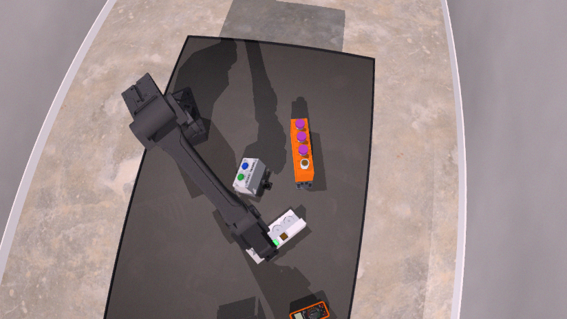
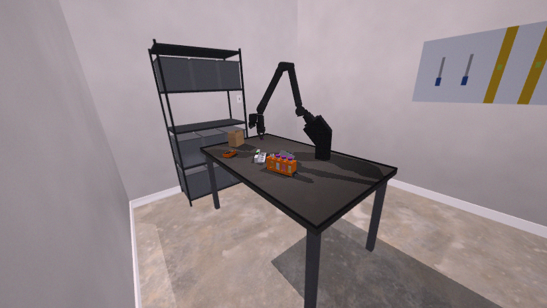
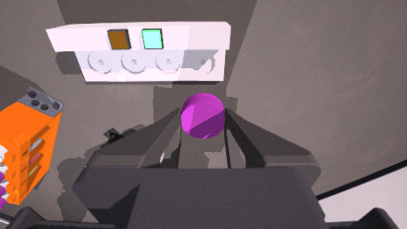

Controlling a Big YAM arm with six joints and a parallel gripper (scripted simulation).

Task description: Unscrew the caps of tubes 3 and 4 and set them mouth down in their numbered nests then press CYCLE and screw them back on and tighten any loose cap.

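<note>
The cap is 10 mm below my hand. The rest, counted from my hand: green key 240 mm to the left, 100 mm below, 70 mm behind; then blue key 290 mm to the left, 100 mm below, 60 mm behind; then key housing 260 mm to the left, 110 mm below, 50 mm behind.
</note>
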